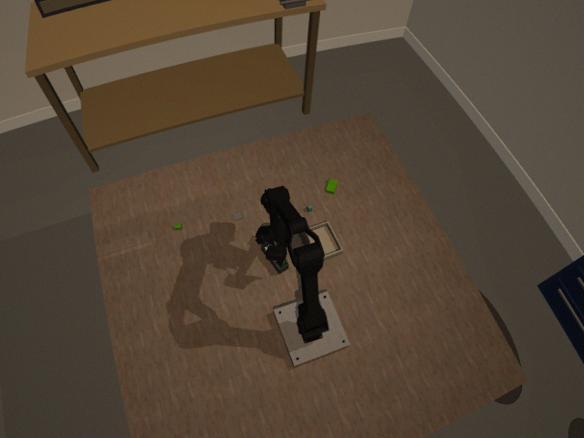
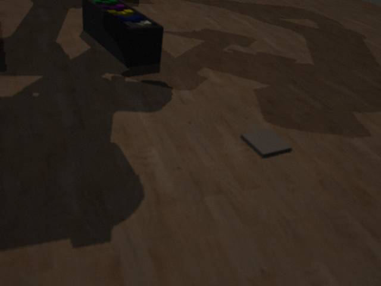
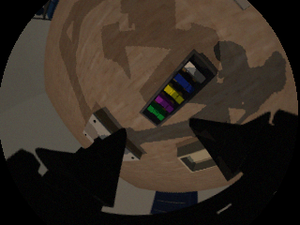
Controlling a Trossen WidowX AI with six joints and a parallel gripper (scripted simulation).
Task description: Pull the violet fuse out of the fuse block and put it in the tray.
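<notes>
My gripper tip is 1 cm short of the violet fuse, 1 cm to the right of it and 4 cm above it. Round my gripper tip: small grey plate (24 cm ahead, 10 cm to the left, 7 cm below); then beige tray (4 cm ahead, 17 cm to the right, 7 cm below).
</notes>
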